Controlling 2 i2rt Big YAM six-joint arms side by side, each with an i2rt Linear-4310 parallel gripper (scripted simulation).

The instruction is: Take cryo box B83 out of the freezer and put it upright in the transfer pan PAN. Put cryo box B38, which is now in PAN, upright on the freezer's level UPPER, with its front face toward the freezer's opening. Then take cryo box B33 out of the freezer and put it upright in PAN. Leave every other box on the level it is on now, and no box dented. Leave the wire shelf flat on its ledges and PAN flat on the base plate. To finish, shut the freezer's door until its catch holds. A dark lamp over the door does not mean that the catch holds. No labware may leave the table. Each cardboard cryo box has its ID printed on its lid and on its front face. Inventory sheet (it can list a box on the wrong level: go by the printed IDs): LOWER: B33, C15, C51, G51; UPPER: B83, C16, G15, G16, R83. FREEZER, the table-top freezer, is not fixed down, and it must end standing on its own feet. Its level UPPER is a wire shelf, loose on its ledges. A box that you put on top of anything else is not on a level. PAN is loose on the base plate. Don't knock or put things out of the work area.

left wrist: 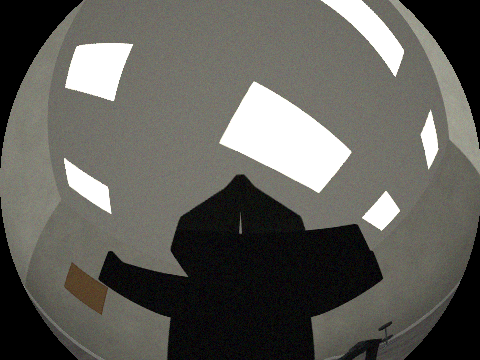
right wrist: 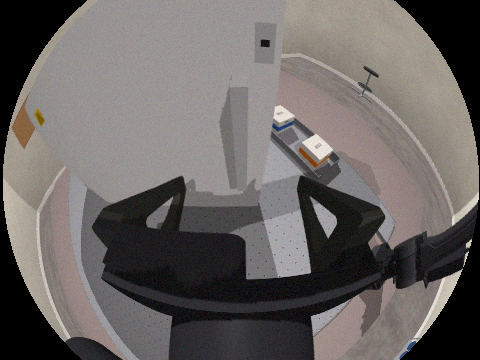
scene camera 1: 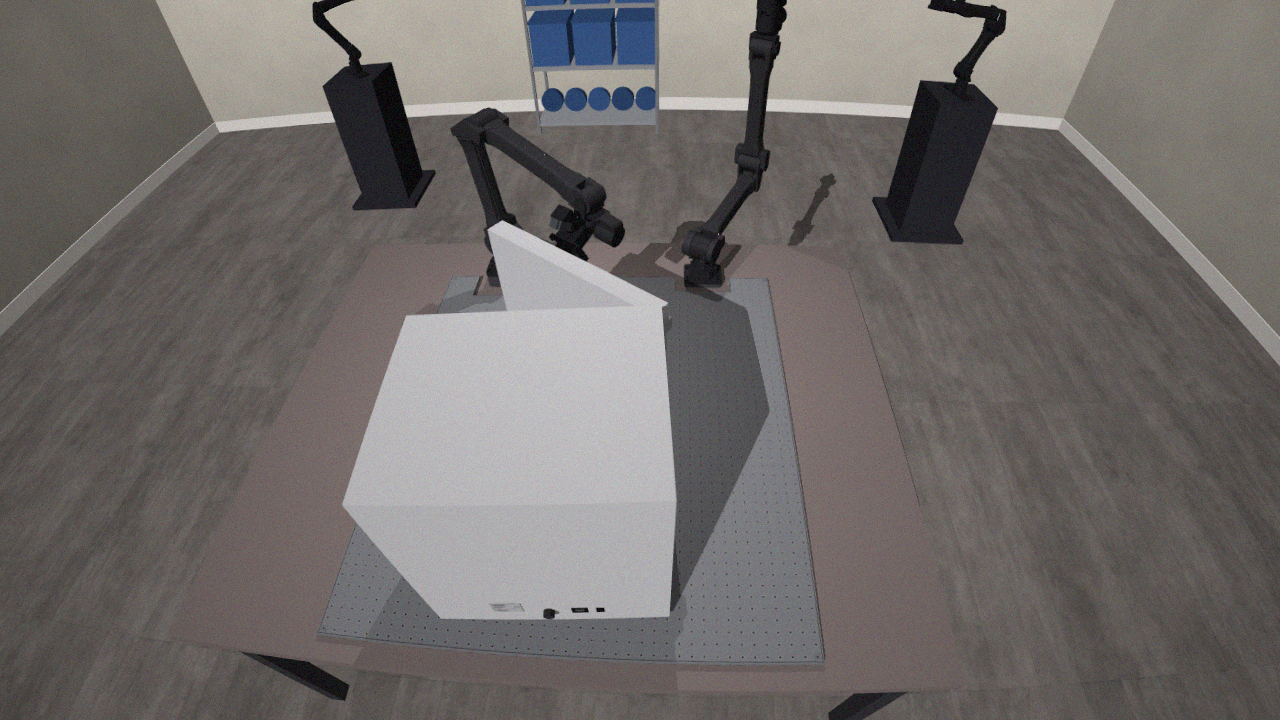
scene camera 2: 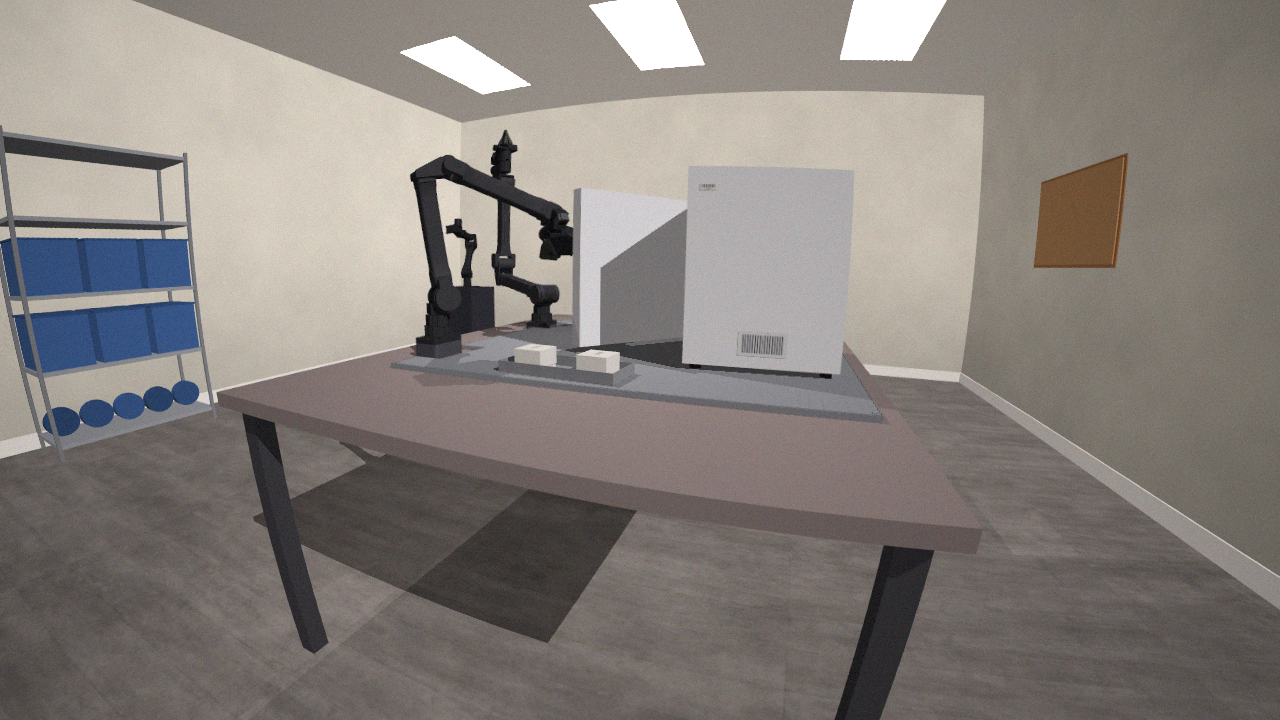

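My left gripper, my right gripper in sight. Freezer, transfer pan, orange-banded cryo box too.
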